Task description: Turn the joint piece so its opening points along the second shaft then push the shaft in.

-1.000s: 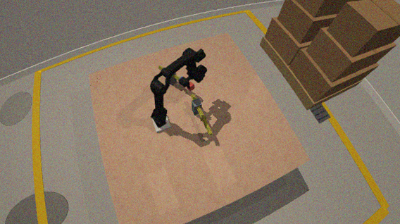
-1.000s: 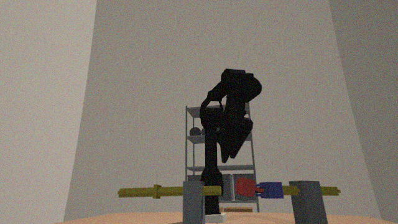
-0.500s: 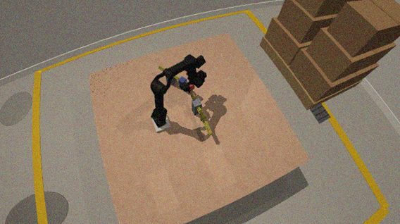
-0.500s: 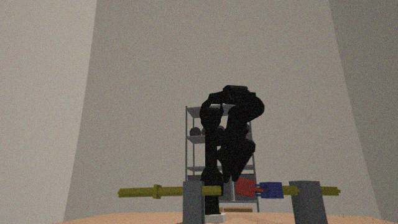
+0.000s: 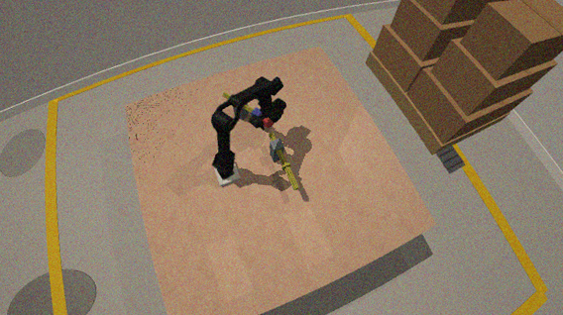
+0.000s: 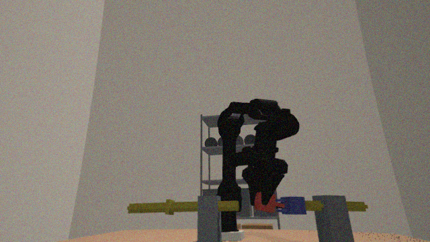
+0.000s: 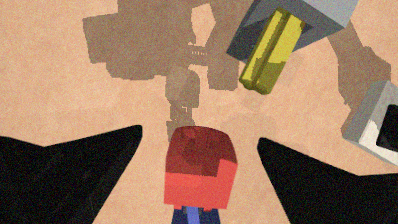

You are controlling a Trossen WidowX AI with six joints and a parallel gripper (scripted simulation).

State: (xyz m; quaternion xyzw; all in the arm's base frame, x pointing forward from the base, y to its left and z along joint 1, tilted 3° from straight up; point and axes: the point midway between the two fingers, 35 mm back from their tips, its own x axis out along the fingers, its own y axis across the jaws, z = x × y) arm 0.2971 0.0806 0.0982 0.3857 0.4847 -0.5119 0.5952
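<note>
Now: gripper tip 20 mm to the right of the red joint piece and 10 mm below it.
</note>
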